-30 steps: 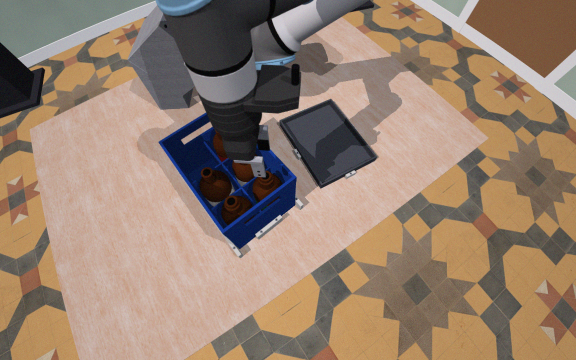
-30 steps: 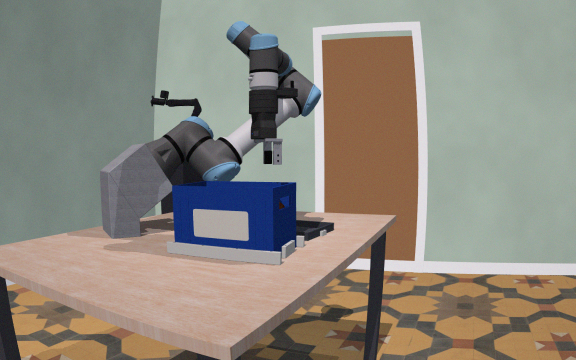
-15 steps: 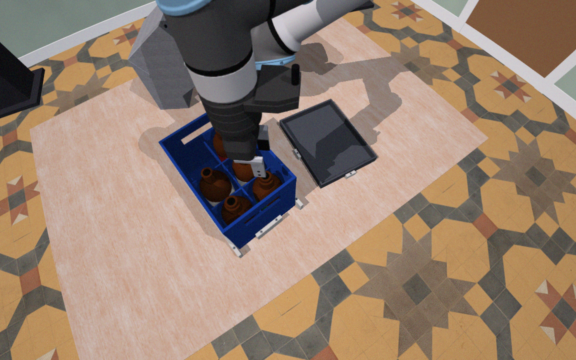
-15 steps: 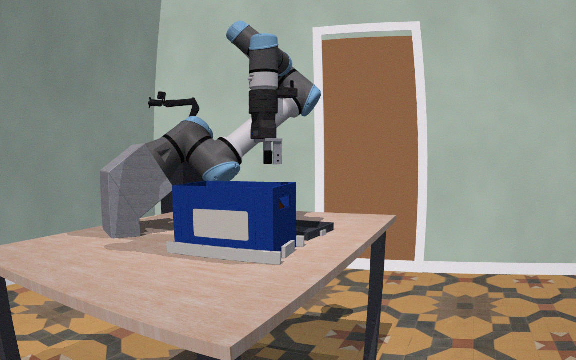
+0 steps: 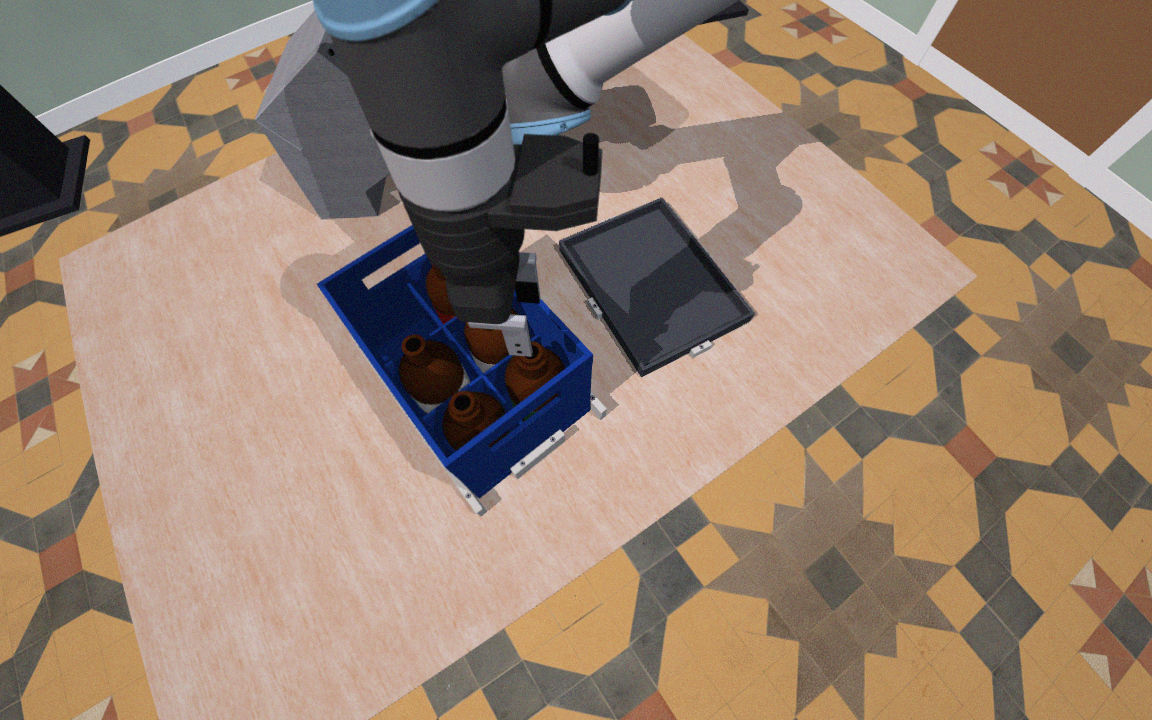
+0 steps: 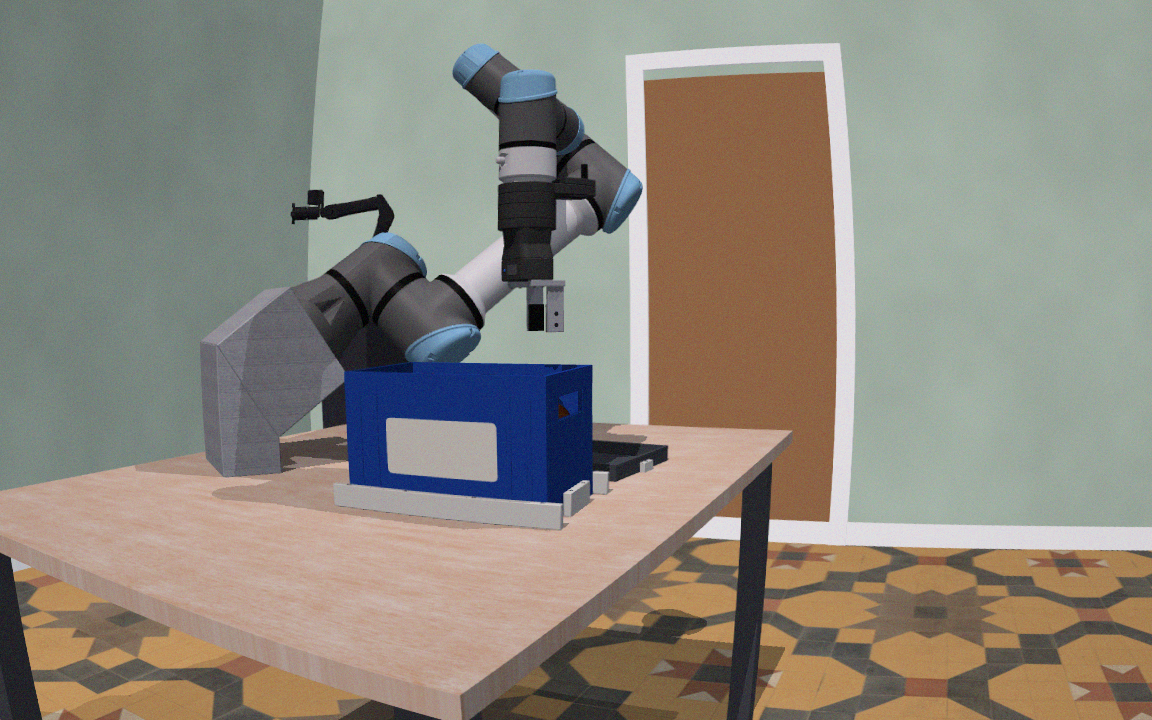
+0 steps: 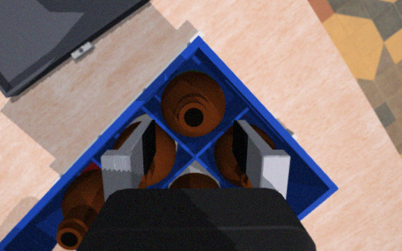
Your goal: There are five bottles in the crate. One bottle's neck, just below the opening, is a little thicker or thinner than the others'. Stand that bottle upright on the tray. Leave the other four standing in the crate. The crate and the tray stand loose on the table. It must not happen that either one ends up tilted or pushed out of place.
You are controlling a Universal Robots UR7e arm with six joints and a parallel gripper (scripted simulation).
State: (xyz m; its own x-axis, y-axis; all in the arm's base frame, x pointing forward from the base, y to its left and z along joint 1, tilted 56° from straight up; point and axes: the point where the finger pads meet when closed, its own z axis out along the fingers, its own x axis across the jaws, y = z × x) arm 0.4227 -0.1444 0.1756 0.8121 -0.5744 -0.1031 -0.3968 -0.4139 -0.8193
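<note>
Now: the blue crate 15 cm below my hand, 7 cm to the right of it and 7 cm behind it. Also, from my hand: glass bottle 16 cm behind, 15 cm below, 6 cm to the right; dark tray 23 cm below, 22 cm to the left, 12 cm behind.
</note>
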